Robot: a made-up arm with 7 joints.
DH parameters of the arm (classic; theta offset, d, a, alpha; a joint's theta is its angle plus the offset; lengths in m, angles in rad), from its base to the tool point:
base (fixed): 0 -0.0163 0.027 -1.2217
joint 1: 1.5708 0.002 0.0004 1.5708
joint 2: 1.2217 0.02 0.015 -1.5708
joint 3: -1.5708 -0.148 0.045 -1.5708
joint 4: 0 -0.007 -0.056 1.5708
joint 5: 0 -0.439 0.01 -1.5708
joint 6: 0 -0.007 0.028 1.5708
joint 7: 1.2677 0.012 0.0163 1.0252
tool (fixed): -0.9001 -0.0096 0 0
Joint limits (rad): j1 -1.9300..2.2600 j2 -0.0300..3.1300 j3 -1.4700..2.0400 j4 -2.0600..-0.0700 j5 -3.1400..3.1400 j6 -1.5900..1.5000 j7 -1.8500..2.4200
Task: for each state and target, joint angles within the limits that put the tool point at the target. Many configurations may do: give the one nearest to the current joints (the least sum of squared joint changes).
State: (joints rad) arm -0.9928 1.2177 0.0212 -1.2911 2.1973 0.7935 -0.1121
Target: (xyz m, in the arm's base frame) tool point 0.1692 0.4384 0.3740
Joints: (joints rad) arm -0.9810 1.1817 0.9346 -1.1711 2.1237 0.6388 -0.0662
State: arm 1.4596 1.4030 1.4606 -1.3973 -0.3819 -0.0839 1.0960
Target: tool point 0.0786 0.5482 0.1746
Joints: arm 1.4285 1.2777 1.6273 -0.9403 -0.3927 -0.0260 1.1125
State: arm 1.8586 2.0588 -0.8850 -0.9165 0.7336 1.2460 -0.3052
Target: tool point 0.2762 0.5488 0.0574
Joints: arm 1.4238 2.8181 -1.2086 -0.7325 0.6914 1.0109 -0.1141
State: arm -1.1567 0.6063 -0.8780 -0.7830 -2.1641 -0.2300 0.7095
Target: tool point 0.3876 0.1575 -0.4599
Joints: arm -0.4775 0.5923 -0.9273 -0.4654 -2.2313 0.0517 0.6914
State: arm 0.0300 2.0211 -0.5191 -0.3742 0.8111 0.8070 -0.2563
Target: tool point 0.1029 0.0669 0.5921
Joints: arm -0.0762 3.0168 -0.3510 -0.1970 0.8589 0.8626 -0.3025
